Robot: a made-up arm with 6 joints.
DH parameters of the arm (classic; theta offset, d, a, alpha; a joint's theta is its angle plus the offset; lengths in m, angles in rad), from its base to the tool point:
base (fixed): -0.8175 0 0.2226 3.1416
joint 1: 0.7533 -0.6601 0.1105 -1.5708
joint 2: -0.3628 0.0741 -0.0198 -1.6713
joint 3: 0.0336 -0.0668 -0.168 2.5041
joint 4: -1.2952 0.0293 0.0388 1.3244
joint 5: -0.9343 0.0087 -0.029 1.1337
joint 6: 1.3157 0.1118 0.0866 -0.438
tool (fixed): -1.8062 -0.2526 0 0
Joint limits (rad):
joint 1: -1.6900..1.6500
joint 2: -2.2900..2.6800
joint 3: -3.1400..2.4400
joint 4: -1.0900..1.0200
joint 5: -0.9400..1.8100
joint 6: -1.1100..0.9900
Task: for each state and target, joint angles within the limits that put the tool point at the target. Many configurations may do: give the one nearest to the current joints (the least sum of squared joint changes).
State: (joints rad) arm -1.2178 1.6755 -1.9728 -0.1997 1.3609 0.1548
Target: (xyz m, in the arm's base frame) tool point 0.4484 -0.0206 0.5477
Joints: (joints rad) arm -1.6136 1.6290 -2.1073 -0.2267 1.8100 0.3795
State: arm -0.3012 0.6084 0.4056 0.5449 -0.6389 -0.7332
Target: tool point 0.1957 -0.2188 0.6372
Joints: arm -0.5475 0.4892 -0.2272 0.6754 -0.6761 -0.7504
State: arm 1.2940 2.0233 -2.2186 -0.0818 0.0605 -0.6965
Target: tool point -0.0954 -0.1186 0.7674
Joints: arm 1.2590 2.0313 -2.1800 0.0710 0.0023 -0.8308
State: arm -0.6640 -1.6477 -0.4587 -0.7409 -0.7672 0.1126
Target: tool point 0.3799 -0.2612 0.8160
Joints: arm -0.3883 -2.0181 -0.6045 -0.7713 -0.9400 -0.1406
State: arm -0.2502 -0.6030 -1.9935 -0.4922 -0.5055 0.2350
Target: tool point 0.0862 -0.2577 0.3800
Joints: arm -0.0937 -0.6855 -2.3757 -0.1809 -0.4527 0.0964
